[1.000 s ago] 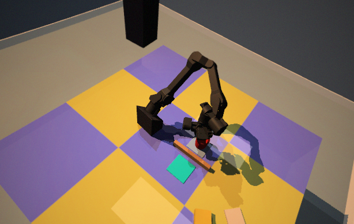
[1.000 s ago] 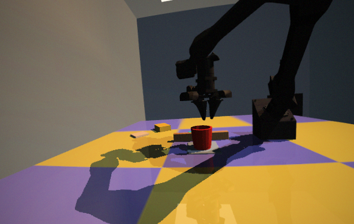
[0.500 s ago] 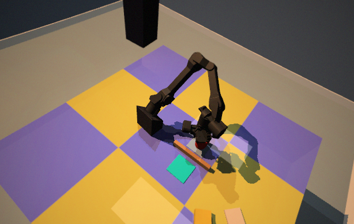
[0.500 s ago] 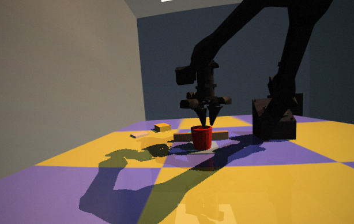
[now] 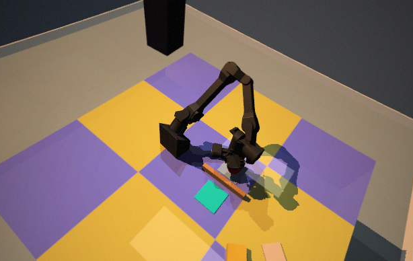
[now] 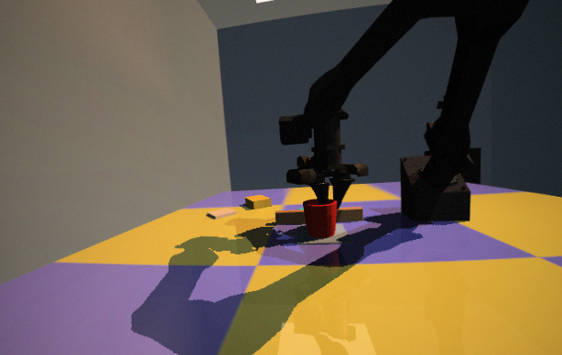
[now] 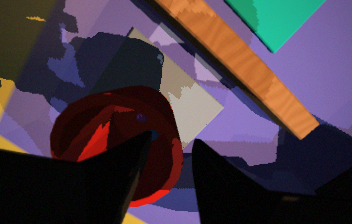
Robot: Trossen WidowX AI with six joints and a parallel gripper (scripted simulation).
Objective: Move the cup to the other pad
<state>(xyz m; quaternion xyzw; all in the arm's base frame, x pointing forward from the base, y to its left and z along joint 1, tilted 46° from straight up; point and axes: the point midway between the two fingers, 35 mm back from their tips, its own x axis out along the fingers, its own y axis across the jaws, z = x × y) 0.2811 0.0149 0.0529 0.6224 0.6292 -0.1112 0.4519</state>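
The red cup is 30 mm ahead of my gripper tip, 10 mm to the left of it and 10 mm below it. Round my gripper tip: wooden bar (70 mm to the right, 40 mm below, 20 mm ahead); then grey pad (60 mm below, 20 mm ahead, 10 mm to the left); then green pad (160 mm to the right, 60 mm below, 10 mm ahead).
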